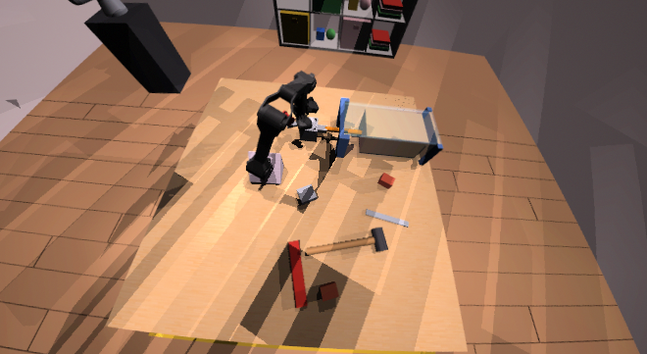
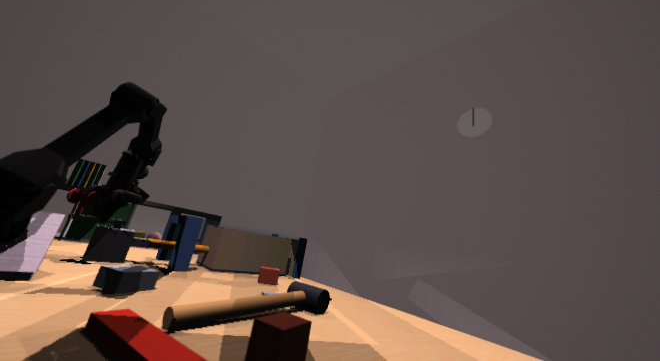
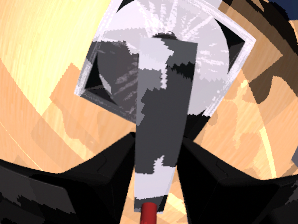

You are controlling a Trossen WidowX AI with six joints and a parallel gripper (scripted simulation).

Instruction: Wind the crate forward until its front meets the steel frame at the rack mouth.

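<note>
The red grip is 5 cm behind my gripper tip, 2 cm to the right of it and 5 cm above it. The rest, counted from my gripper tip: blue steel frame (20 cm ahead, 1 cm above); winch (3 cm ahead, 1 cm to the left, 7 cm below); winch handle (2 cm behind, 1 cm to the right, 2 cm above).
</note>
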